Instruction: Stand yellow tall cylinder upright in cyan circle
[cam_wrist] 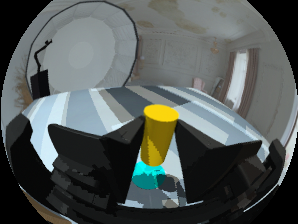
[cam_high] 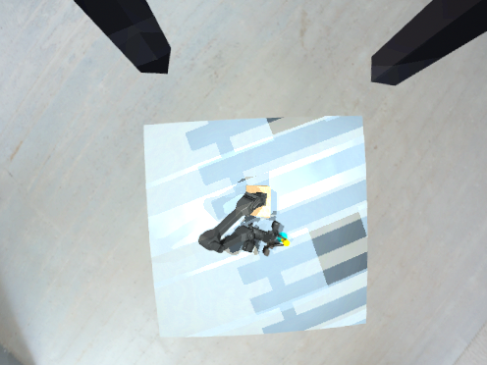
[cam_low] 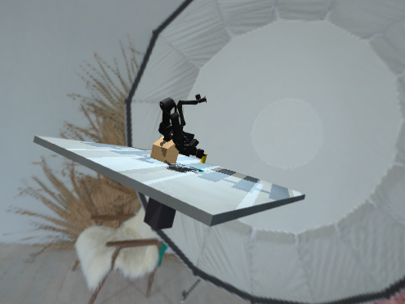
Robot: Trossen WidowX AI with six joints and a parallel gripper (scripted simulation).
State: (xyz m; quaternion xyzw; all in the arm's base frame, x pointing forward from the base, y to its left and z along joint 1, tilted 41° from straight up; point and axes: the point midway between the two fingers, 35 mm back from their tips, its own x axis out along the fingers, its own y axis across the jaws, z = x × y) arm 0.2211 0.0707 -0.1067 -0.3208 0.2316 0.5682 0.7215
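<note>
Right now the cyan circle is 11 cm below my gripper tip. Also, from my gripper tip: yellow tall cylinder 2 cm below.
</note>
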